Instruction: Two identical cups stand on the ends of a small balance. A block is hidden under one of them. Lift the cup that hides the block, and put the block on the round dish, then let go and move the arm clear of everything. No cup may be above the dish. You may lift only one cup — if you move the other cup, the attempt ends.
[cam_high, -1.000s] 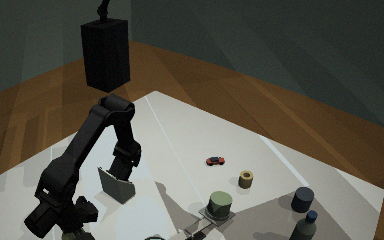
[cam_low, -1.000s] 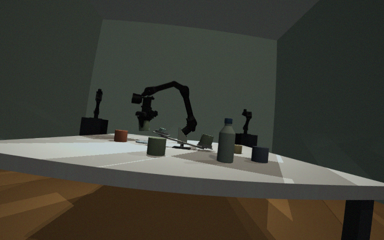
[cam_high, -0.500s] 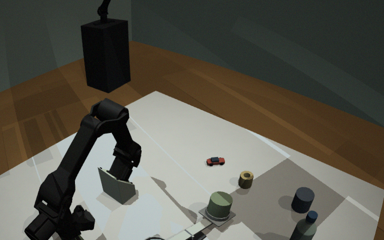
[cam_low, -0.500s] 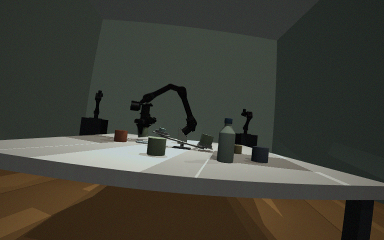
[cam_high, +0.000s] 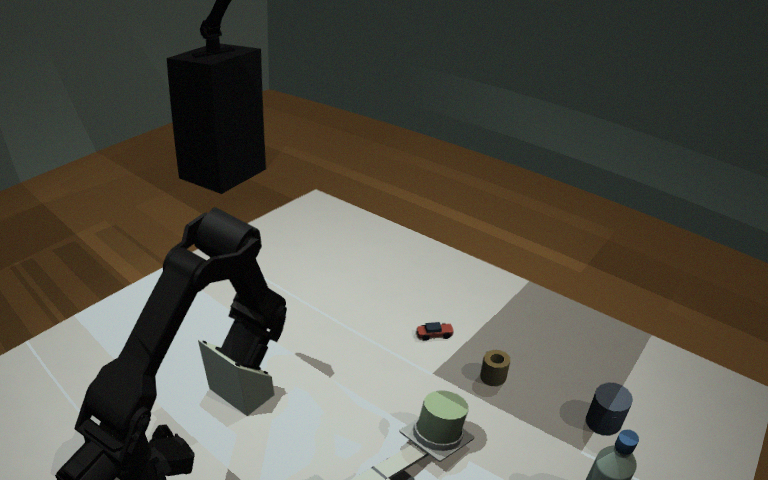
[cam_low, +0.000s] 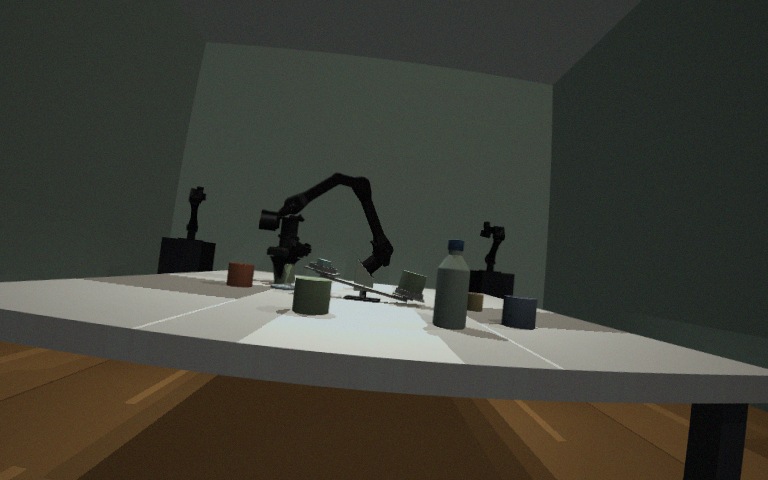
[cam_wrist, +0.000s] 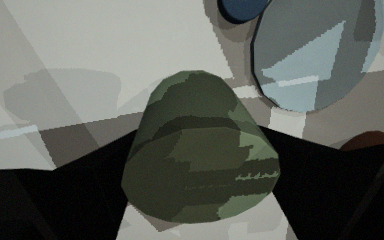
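Right now the teal block is 19 cm ahead of my gripper tip, 13 cm to the left of it and 6 cm above it. From my gripper tip the other things lie so: bottle: 54 cm ahead, 39 cm to the left, 9 cm above; pale blue round dish: 11 cm ahead, 3 cm to the left, 2 cm below; red-brown cylinder: 16 cm ahead, 9 cm to the right, 1 cm above.
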